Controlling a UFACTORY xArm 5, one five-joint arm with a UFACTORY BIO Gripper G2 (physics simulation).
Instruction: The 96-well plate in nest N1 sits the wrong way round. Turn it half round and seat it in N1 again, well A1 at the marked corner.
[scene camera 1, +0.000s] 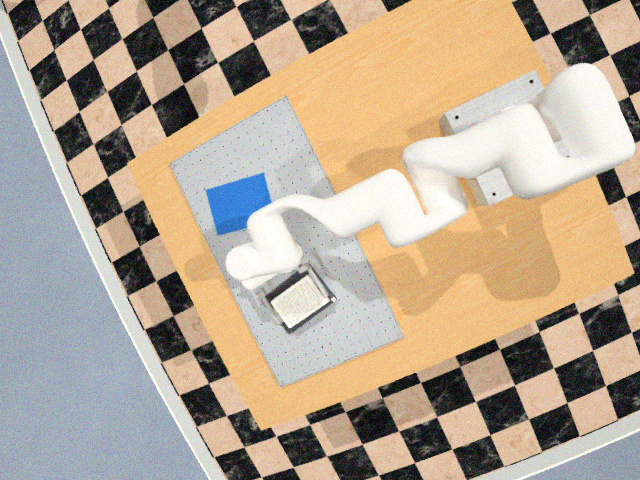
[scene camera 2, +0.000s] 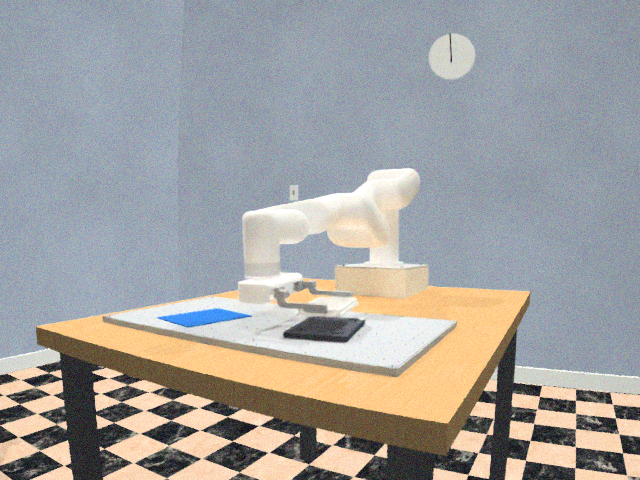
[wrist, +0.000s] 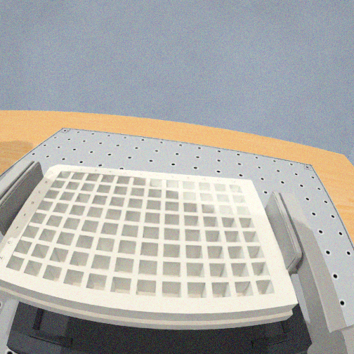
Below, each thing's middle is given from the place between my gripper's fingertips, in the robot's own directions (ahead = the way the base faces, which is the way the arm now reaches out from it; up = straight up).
Right now the dark nest N1 (scene camera 2: 319, 329) is 5 cm below my hand, 2 cm to the right of it and 1 cm ahead of it. Round my hand: flat blue rectangle (scene camera 1: 231, 204) (32 cm to the right, 6 cm below, 3 cm ahead); then white 96-well plate (scene camera 1: 303, 298) (2 cm to the right, 1 cm below).
